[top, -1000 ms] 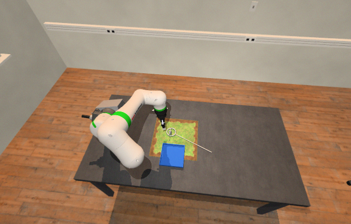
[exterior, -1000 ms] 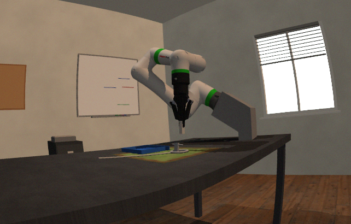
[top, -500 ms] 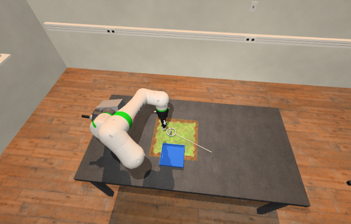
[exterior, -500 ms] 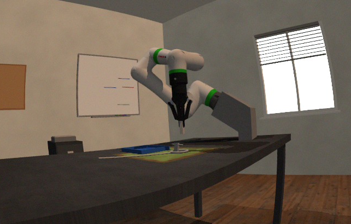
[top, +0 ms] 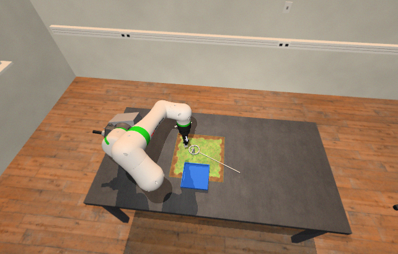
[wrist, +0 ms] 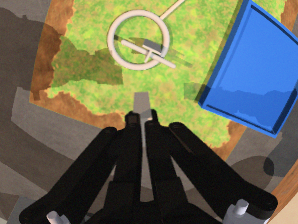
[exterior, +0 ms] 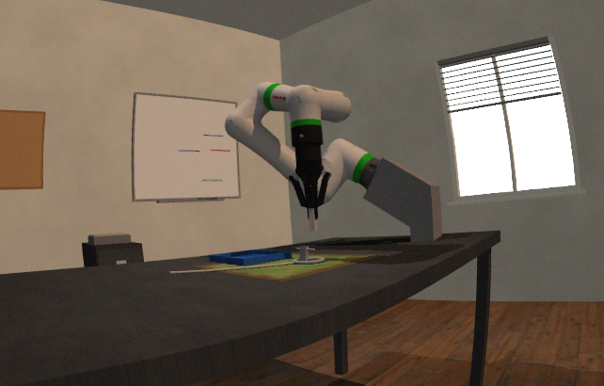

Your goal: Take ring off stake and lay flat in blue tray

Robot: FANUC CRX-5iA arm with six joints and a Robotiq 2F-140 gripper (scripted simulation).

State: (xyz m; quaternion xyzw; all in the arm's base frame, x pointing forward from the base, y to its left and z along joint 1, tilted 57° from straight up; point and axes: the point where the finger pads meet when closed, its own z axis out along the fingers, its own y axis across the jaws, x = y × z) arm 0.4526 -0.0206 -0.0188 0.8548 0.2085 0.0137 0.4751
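Right now the grey stake is 9 cm below my hand and 6 cm ahead of it. From my hand the other things lie so: blue tray (20 cm to the right, 11 cm below, 8 cm ahead); ring (11 cm below, 6 cm ahead, 2 cm to the left).
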